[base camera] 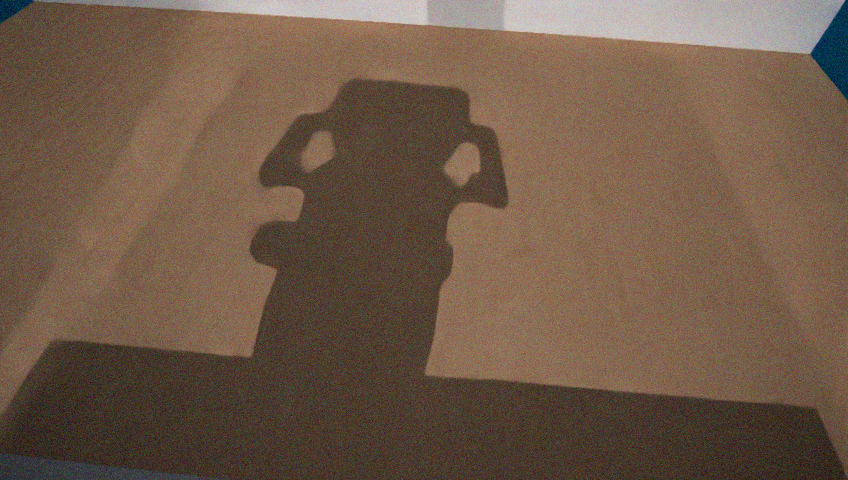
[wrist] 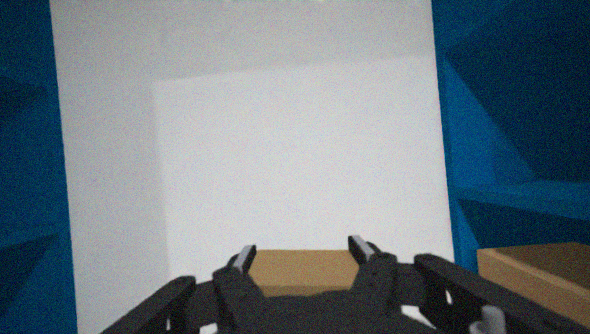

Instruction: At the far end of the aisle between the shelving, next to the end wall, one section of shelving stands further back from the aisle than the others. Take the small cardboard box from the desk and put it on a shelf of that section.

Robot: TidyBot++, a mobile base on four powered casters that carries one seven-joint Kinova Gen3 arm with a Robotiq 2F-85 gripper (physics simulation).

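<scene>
My gripper is shut on the small cardboard box, whose tan top shows between the fingertips at the bottom middle of the wrist view. The white end wall is straight ahead. Blue shelving stands on the left and on the right of the wrist view, with shelf boards showing on both sides. I cannot tell from these frames which section stands further back.
A larger cardboard box is low in the right shelving in the wrist view. In the base view the brown floor runs up to the end wall and carries the robot's shadow. Blue shelving edges show at the top left and top right.
</scene>
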